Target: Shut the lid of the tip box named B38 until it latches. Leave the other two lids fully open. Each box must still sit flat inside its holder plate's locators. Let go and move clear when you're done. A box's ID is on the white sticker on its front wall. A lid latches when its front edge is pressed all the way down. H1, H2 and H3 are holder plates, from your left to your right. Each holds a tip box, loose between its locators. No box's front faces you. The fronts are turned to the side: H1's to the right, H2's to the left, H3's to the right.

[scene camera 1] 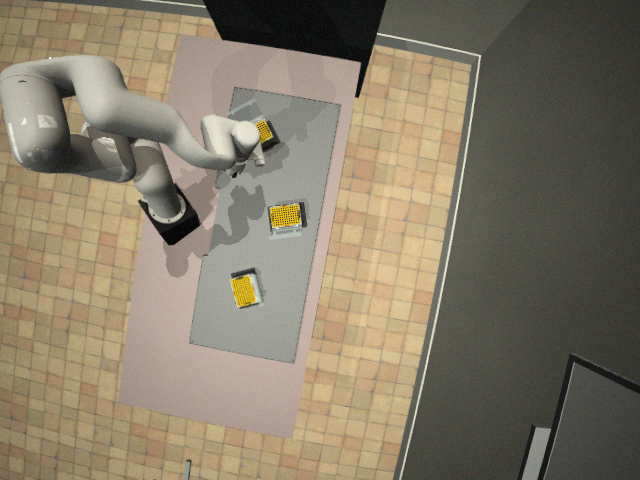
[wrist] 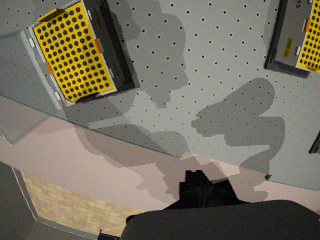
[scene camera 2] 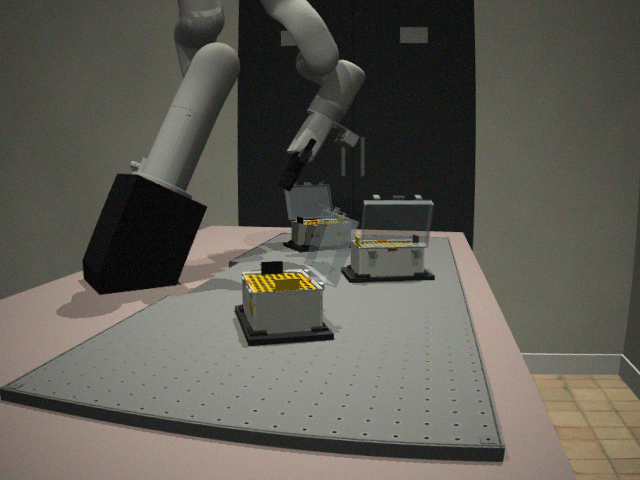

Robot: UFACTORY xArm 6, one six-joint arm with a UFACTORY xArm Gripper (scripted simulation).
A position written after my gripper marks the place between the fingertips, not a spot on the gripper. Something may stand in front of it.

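Note:
My gripper (scene camera 2: 282,188), also (wrist: 192,183). Tip box (scene camera 2: 301,234). Another tip box (scene camera 2: 287,311). Further tip box (scene camera 2: 387,226).

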